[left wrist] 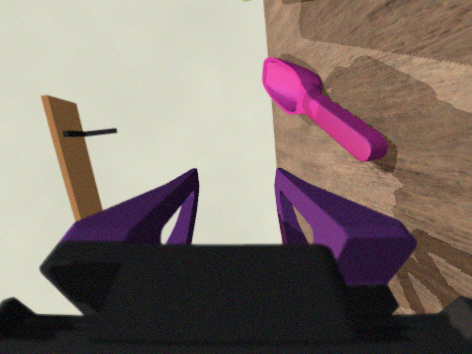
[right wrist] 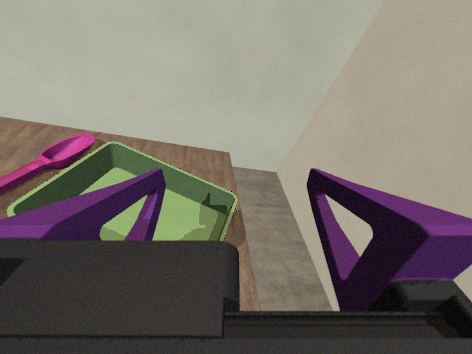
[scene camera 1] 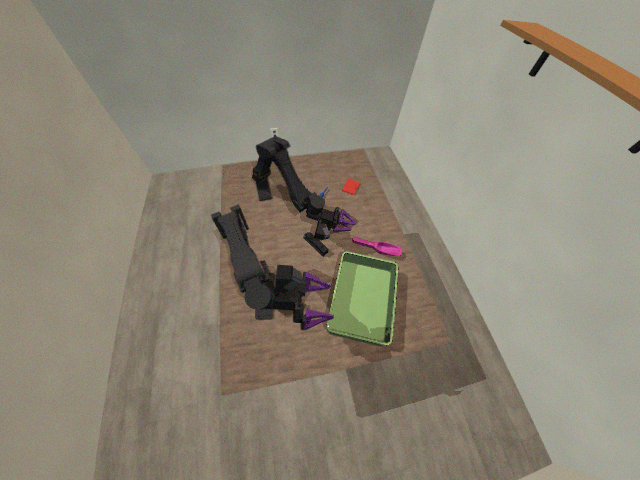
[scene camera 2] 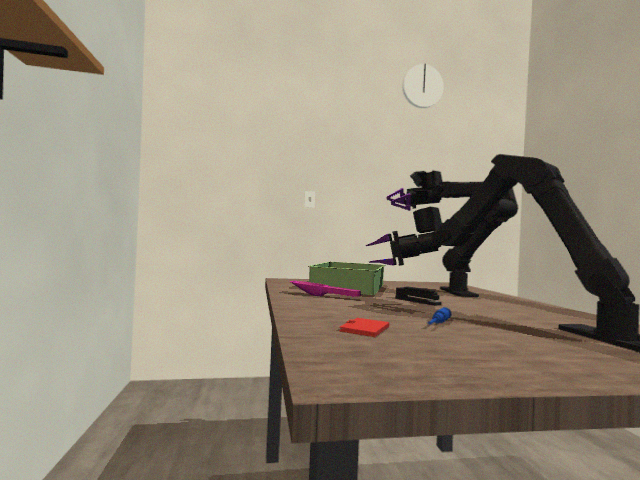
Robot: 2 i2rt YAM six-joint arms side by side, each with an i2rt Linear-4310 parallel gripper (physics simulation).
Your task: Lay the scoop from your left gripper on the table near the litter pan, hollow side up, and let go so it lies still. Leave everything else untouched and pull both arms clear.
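Frame: origin at the left arm's base, x left, y back, z up, level; metres.
Seen in the pictures: left gripper, between the fingertips: (left wrist: 236, 176) (scene camera 1: 353, 226) (scene camera 2: 367, 253); right gripper, between the fingertips: (right wrist: 236, 176) (scene camera 1: 331, 301) (scene camera 2: 388, 200); left arm's base, origin of its link: (scene camera 1: 263, 187) (scene camera 2: 616, 341); right arm's base, origin of its link: (scene camera 2: 457, 292).
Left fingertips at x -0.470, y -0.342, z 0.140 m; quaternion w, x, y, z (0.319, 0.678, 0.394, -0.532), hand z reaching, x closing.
Pixels of each thing's middle, then the offset from my left fingertips to it. "*": a spot on its surface instead. Level surfaces: height alone.
- pink scoop, middle of its body: (left wrist: 310, 98) (scene camera 2: 323, 290) (right wrist: 49, 163) (scene camera 1: 376, 246) dx -0.066, dy -0.114, dz -0.124 m
- table, height of its surface: dz -0.140 m
- green litter pan, middle of its body: (right wrist: 146, 213) (scene camera 2: 349, 276) (scene camera 1: 363, 297) dx -0.283, dy +0.046, dz -0.098 m
- black stapler-like object, middle of its body: (scene camera 2: 417, 294) (scene camera 1: 315, 242) dx +0.031, dy +0.158, dz -0.120 m
- blue tool, middle of its body: (scene camera 2: 438, 317) (scene camera 1: 321, 195) dx +0.312, dy +0.047, dz -0.127 m
- flat red square, a spot on its surface: (scene camera 2: 364, 326) (scene camera 1: 351, 183) * dx +0.358, dy -0.147, dz -0.131 m
The pink scoop (scene camera 1: 379, 245) (scene camera 2: 323, 290) (left wrist: 330, 117) (right wrist: 62, 151) lies on the table (scene camera 1: 268, 361) (scene camera 2: 465, 372), hollow side up, beside the green litter pan (scene camera 1: 369, 294) (scene camera 2: 346, 277) (right wrist: 185, 215) and apart from it. In scene camera 1 it is above the pan, its bowl toward the right. My left gripper (scene camera 1: 353, 225) (scene camera 2: 368, 253) (left wrist: 236, 176) is partly open and empty, above the table and apart from the scoop's handle end. My right gripper (scene camera 1: 330, 301) (right wrist: 236, 176) is wide open and empty, raised at the pan's left side in scene camera 1.
A black stapler-like object (scene camera 1: 315, 243) (scene camera 2: 417, 295) lies below the left arm's wrist in scene camera 1. A blue tool (scene camera 1: 324, 192) (scene camera 2: 440, 315) and a flat red square (scene camera 1: 351, 186) (scene camera 2: 364, 326) lie farther up. A wooden shelf (scene camera 1: 578, 56) (scene camera 2: 46, 36) is on the wall.
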